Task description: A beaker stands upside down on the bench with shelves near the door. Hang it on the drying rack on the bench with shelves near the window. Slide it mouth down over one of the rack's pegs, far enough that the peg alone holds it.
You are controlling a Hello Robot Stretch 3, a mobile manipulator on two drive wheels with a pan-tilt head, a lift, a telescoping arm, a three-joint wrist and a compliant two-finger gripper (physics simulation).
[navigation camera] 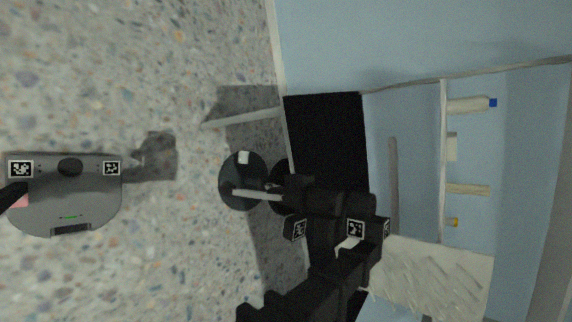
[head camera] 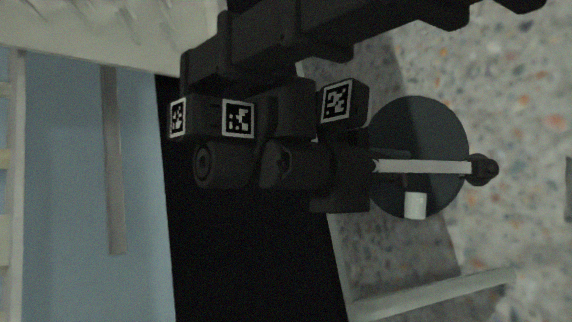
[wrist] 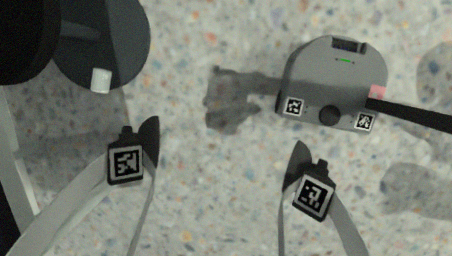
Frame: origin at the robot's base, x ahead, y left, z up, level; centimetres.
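Where they show: gripper, fingertip midpoint: [navigation camera: 240,186] [head camera: 445,172] [wrist: 224,146]; robot's base, origin of the base link: [navigation camera: 70,166] [wrist: 315,107].
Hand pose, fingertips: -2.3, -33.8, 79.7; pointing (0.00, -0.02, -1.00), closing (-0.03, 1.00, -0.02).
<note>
Things, the pixels of their top centre, and the offset from my fingertips, as dx, dy, dz. "spot": a spot on its surface instead. Level surfaces: height alone.
- black bench top, its level: dz -3.5
- small white piece, middle of its top: [head camera: 409,205] [wrist: 95,81] [navigation camera: 246,157] +8.1, -55.8, -69.7
- pale bar, surface spot: [head camera: 435,292] [navigation camera: 239,119] spot: +26.8, -26.6, -38.5
My gripper [head camera: 482,170] [navigation camera: 227,190] [wrist: 224,146] is open. Its two fingertips stand well apart in the wrist view, with floor showing between them and no object held. The fingers reach out past the front edge of the black bench top [head camera: 250,260] [navigation camera: 325,135], over the floor. A pale board with rows of slanted pegs, which looks like the drying rack [head camera: 100,35] [navigation camera: 435,272], is at the upper left in the head view and the lower right in the navigation view. My arm covers part of the area beside it. The beaker does not show in these views.
A dark round disc [head camera: 442,130] [navigation camera: 230,175] [wrist: 130,45] with a small white piece [head camera: 415,205] [navigation camera: 243,157] [wrist: 101,81] is below the fingers near the bench. A pale bar [head camera: 435,292] [navigation camera: 242,117] juts from the bench. Shelves [navigation camera: 443,125] hold bottles. My base [navigation camera: 70,200] [wrist: 340,80] is on the floor.
</note>
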